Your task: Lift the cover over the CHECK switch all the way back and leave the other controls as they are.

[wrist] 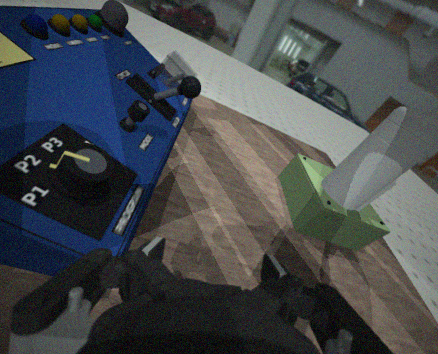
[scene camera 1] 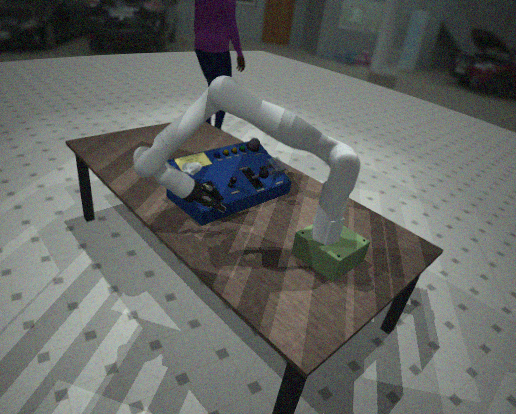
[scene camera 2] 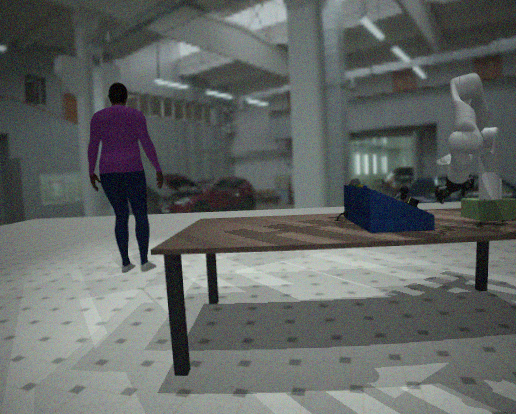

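Where they show: gripper, fingertip midpoint: (wrist: 213, 257) (scene camera 1: 217, 207) (scene camera 2: 452, 198); arm's base at its link origin: (wrist: 338, 194) (scene camera 1: 323, 236) (scene camera 2: 489, 199).
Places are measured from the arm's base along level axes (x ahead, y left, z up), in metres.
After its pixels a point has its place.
Observation:
The blue control console (scene camera 1: 218, 173) @(x 0.499, y 0.159, z 0.029 m) (scene camera 2: 392, 215) @(x 0.499, y 0.339, z -0.025 m) (wrist: 65, 95) @(x 0.497, y 0.174, z 0.030 m) stands on the table. A clear, see-through cover (scene camera 1: 276, 167) @(x 0.433, y -0.088, z 0.051 m) (wrist: 179, 66) @(x 0.451, y -0.073, z 0.058 m) is at the console's far right part, beyond the black ball lever, with a small dark switch (wrist: 157, 70) beside it. How far the cover is tilted is hard to tell, and its label is too small to read. My gripper (scene camera 1: 220, 201) @(x 0.258, y 0.286, z 0.030 m) (wrist: 213, 257) @(x 0.258, y 0.286, z 0.030 m) is open and empty. It is above the console's near left part, by the rotary knob, well apart from the cover. In the second scene view the cover cannot be made out.
The console also carries a P1-P2-P3 rotary knob (wrist: 90, 167) @(x 0.395, y 0.256, z 0.029 m), a black ball lever (wrist: 190, 87) @(x 0.389, y 0.022, z 0.060 m), a small toggle (wrist: 128, 124) @(x 0.429, y 0.139, z 0.008 m), coloured buttons and a dark round knob (scene camera 1: 254, 144) @(x 0.599, y -0.072, z 0.094 m) (wrist: 114, 16) @(x 0.607, y -0.064, z 0.090 m). The green arm base (scene camera 1: 330, 257) @(x -0.095, y 0.050, z -0.008 m) (wrist: 325, 220) @(x 0.029, y 0.074, z -0.030 m) stands on the table. A person (scene camera 1: 215, 30) (scene camera 2: 121, 145) stands beyond the table.

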